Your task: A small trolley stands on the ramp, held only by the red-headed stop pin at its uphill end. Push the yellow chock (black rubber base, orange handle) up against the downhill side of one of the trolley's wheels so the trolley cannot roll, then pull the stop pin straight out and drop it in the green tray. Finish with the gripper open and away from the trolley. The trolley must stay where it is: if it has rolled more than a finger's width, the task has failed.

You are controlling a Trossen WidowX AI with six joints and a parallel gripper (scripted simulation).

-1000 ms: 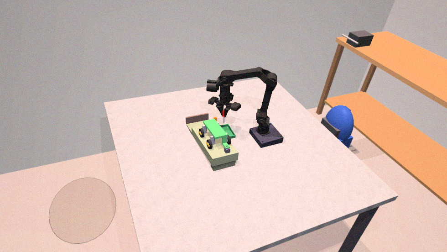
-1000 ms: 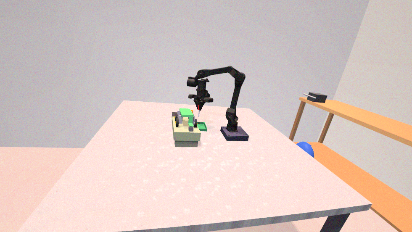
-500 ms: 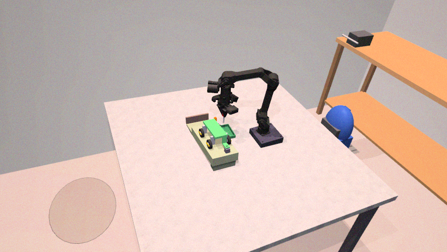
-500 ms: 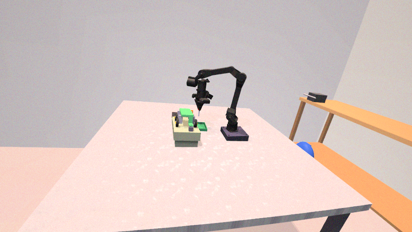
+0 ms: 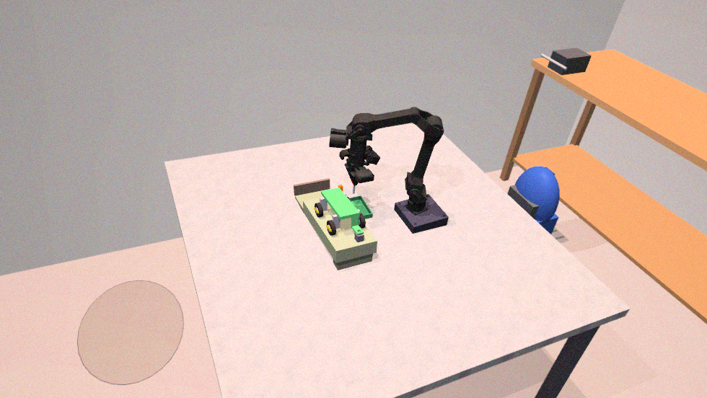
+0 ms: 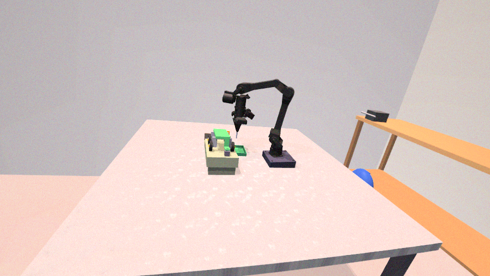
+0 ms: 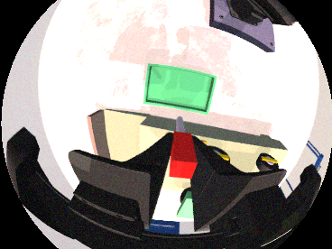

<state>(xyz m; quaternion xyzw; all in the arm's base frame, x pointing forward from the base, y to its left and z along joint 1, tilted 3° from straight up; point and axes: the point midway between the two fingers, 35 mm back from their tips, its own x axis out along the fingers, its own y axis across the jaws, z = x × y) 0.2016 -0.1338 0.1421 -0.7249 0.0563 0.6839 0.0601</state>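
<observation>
Right now my gripper tip is 30 mm past the green tray and 140 mm above it. Also, from my gripper tip: red-headed stop pin right at my gripper tip; yellow chock 50 mm ahead, 50 mm below; trolley 120 mm ahead, 100 mm to the left, 20 mm below.
</observation>
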